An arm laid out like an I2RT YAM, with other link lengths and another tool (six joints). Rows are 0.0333 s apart.
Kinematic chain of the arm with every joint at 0, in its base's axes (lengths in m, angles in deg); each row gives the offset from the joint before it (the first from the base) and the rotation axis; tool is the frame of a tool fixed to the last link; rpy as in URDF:
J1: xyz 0 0 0.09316 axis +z
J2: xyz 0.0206 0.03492 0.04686 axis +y
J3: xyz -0.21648 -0.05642 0 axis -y
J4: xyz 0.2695 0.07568 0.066 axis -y
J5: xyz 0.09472 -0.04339 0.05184 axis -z
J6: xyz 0.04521 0 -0.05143 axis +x
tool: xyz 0.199 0.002 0.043 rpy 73 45.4 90
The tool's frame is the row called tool.
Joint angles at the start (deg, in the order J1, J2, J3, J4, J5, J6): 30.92 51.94 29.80 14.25 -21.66 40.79
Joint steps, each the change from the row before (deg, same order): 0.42 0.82 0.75 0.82 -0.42 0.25; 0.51 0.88 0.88 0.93 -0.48 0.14; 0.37 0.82 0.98 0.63 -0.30 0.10; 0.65 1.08 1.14 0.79 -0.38 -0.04; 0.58 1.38 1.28 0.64 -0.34 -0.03; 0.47 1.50 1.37 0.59 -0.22 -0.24; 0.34 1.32 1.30 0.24 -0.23 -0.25; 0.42 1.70 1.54 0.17 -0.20 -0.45; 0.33 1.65 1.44 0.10 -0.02 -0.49; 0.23 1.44 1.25 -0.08 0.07 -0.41; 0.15 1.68 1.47 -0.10 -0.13 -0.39
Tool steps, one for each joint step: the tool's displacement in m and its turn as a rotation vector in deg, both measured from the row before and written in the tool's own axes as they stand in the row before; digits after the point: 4 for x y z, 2 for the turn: 0.0041 0.0053 0.0043 -0.74 0.77 0.15; 0.0051 0.0067 0.0051 -0.91 0.96 0.01; 0.0032 0.0065 0.0047 -0.76 0.66 -0.05; 0.0057 0.0067 0.0061 -0.83 1.05 -0.12; 0.0046 0.0045 0.0064 -0.54 0.93 -0.01; 0.0031 0.0040 0.0064 -0.46 0.76 -0.24; 0.0022 0.0028 0.0055 -0.24 0.63 -0.18; 0.0025 0.0013 0.0066 -0.05 0.73 -0.28; 0.0010 0.0001 0.0059 0.08 0.48 -0.34; 0.0000 -0.0011 0.0048 0.23 0.27 -0.24; -0.0002 -0.0013 0.0055 0.25 0.38 -0.17
